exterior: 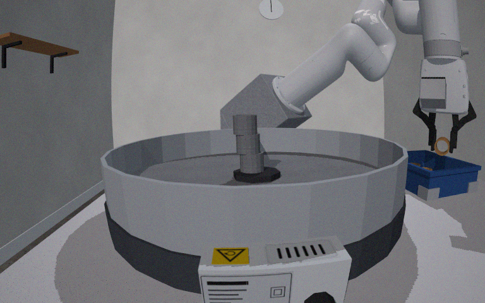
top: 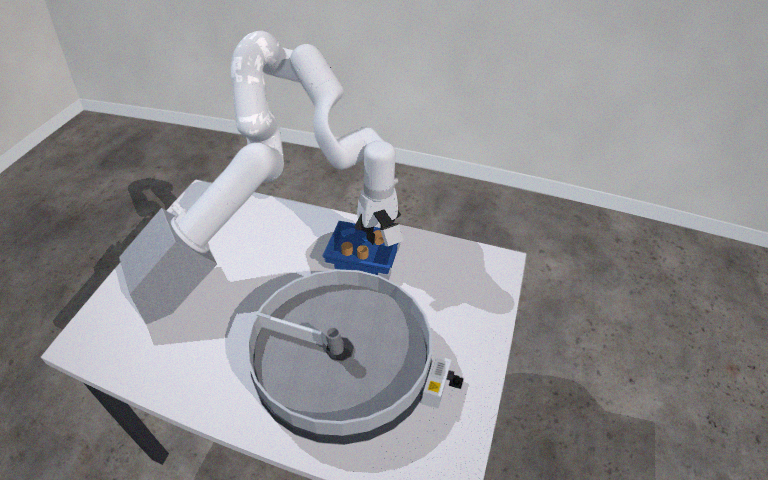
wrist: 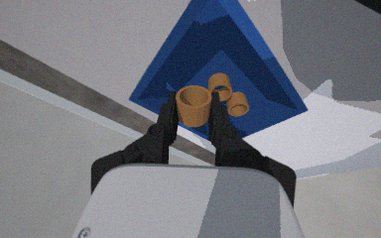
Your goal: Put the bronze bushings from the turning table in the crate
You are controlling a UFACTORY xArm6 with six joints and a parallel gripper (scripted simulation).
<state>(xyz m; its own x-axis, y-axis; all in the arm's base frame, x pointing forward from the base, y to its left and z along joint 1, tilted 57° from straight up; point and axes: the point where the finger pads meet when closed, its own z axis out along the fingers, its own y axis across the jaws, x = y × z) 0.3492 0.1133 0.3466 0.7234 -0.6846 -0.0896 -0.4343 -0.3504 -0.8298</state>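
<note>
Now: hand 70 mm above the blue crate, 40 mm past it and 20 mm to the left of it. Round my hand: turning table (340 mm to the right, 110 mm ahead, 40 mm below).
</note>
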